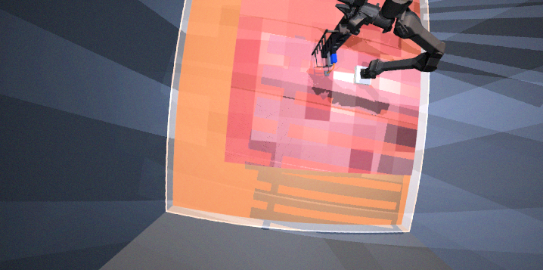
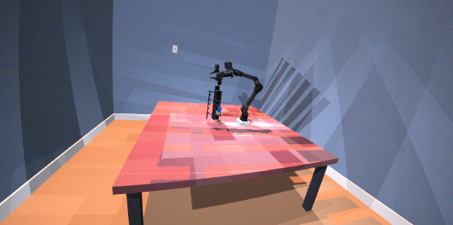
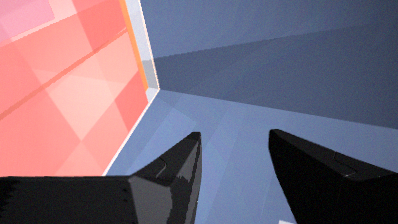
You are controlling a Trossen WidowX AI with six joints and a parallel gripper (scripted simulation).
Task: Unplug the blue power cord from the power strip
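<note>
My gripper tip is now 280 mm above the blue plug, 90 mm to the right of it and 90 mm past it.
</note>
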